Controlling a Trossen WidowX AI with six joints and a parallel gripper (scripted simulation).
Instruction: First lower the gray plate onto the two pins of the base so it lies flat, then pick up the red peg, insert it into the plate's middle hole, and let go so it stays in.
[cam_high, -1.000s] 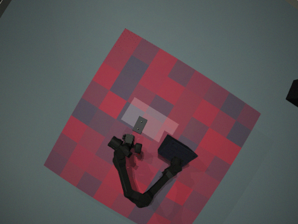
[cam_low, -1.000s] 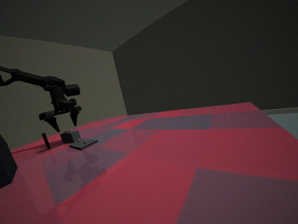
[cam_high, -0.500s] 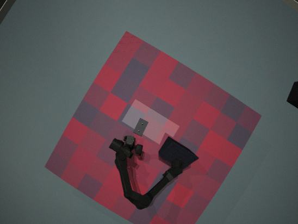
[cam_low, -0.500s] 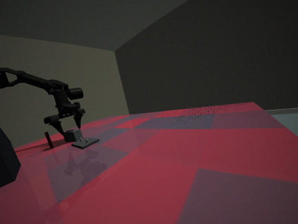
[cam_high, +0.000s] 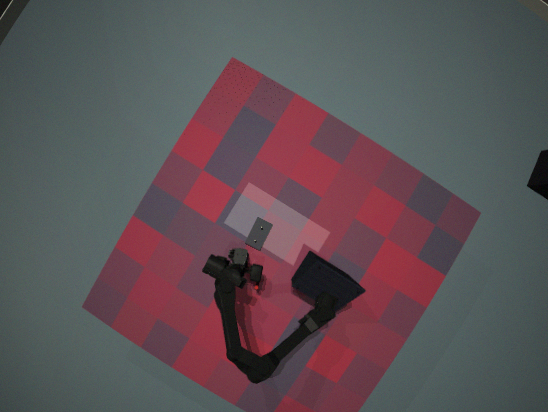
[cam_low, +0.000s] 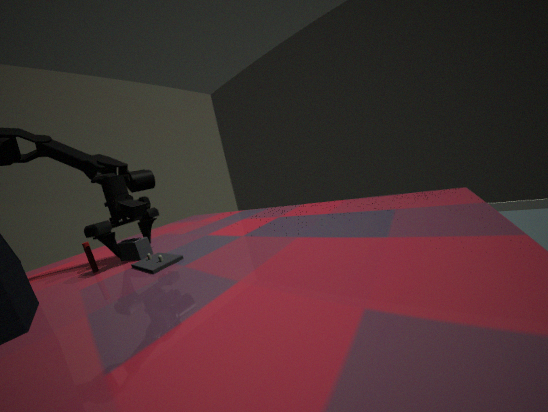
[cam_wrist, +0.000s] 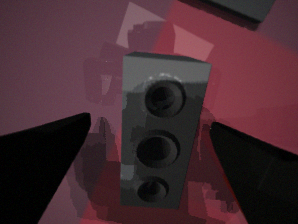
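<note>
My gripper tip is 20 mm below the gray plate. Round my gripper tip: red peg 100 mm behind, 40 mm to the left, 20 mm above; then dark base 10 mm behind, 140 mm to the right, 10 mm below.
</note>
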